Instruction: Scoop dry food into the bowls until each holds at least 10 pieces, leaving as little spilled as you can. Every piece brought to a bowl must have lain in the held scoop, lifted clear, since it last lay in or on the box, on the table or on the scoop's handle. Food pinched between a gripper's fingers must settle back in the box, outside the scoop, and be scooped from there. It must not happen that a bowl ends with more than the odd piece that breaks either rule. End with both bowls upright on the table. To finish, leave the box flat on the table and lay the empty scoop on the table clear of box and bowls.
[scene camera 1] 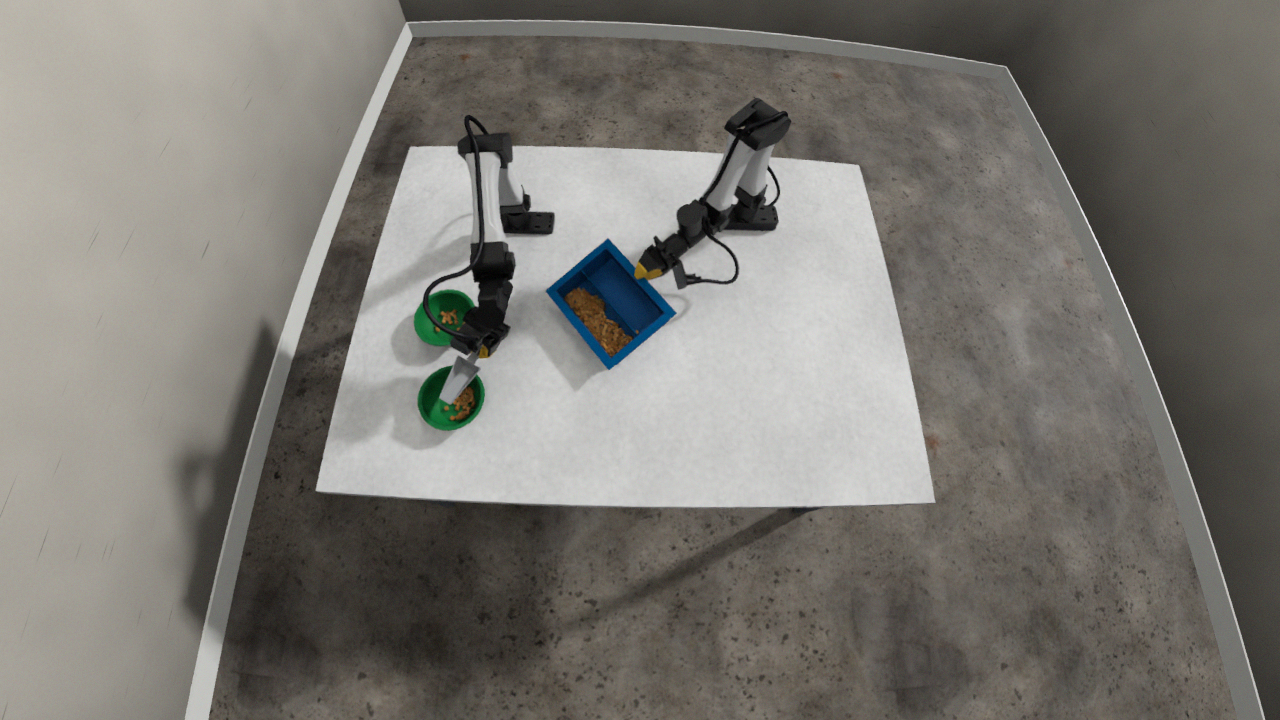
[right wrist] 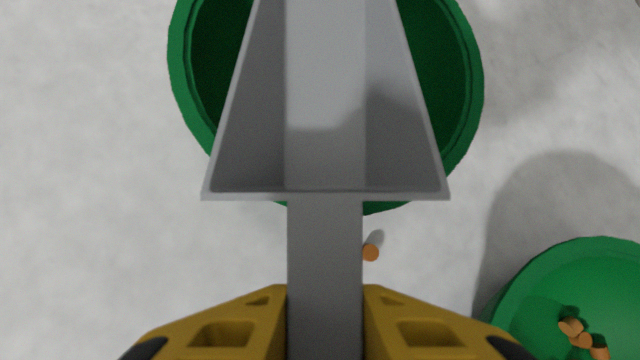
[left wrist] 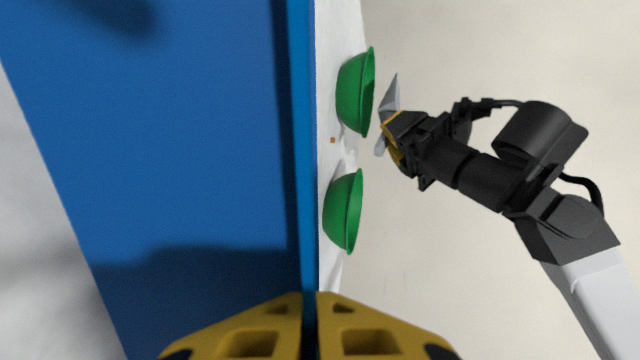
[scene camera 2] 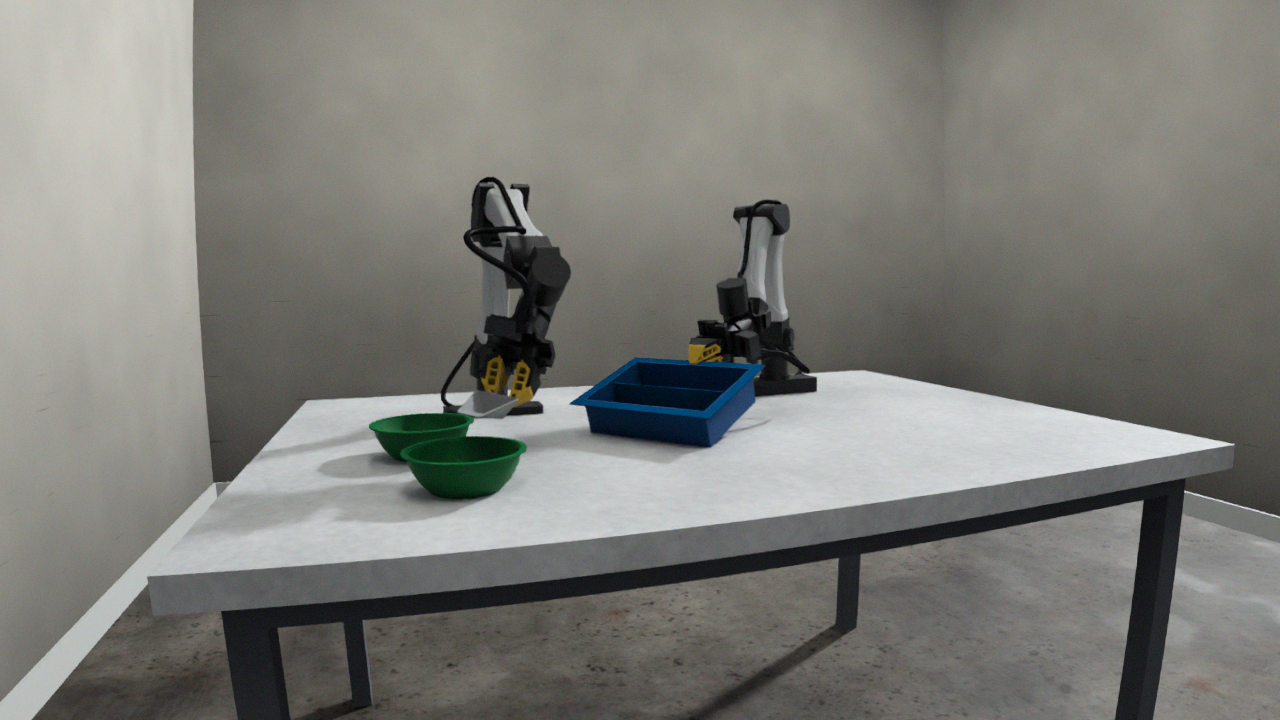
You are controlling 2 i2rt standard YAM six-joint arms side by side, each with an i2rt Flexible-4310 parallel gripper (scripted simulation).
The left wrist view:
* left gripper: 311, 306
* right gripper: 383, 129
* grey scoop: 386, 109
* blue box: 183, 148
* green bowl: 342, 205
